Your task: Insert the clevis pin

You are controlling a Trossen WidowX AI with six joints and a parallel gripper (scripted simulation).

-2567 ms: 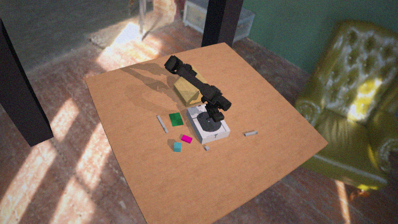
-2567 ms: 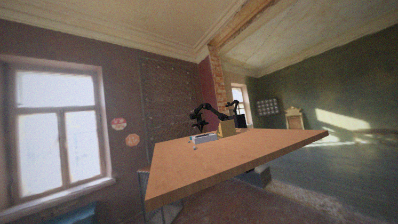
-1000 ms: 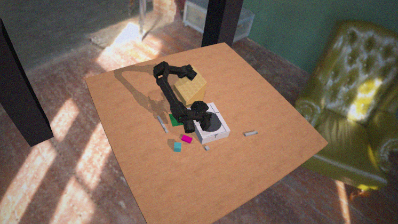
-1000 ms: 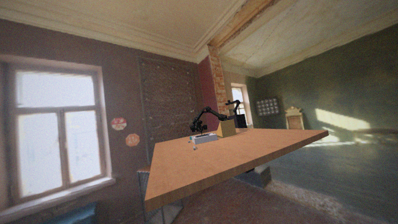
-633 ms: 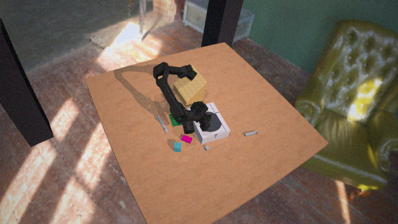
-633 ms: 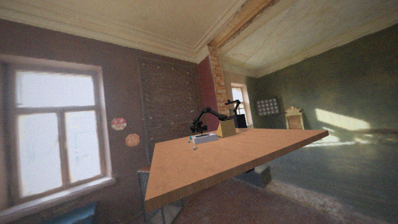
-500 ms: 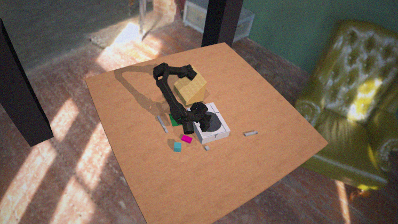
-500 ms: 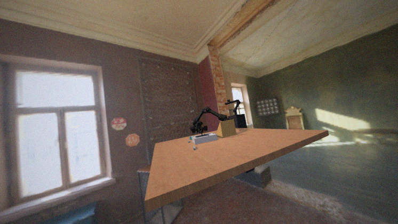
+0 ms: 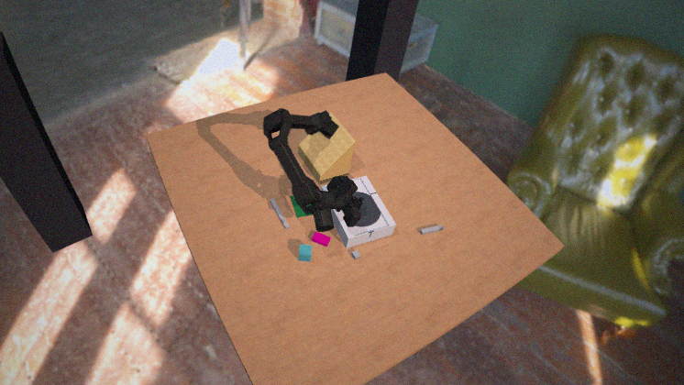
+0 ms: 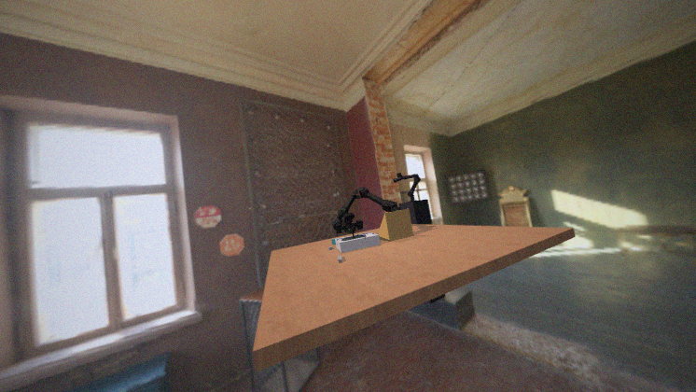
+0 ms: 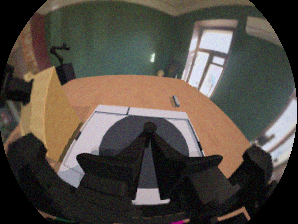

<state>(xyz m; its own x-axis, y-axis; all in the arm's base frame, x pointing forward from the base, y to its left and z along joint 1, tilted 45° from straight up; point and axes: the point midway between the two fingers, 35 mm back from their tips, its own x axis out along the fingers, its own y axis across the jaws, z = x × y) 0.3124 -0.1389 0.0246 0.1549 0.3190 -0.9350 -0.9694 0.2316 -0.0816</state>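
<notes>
The dark clevis pin is 10 mm below my gripper tip. From my gripper tip the other things lie so: dark grey disc 30 mm below; rimmed tray 50 mm below, 10 mm behind; small grey cube 130 mm ahead, 110 mm to the right, 80 mm below.
</notes>
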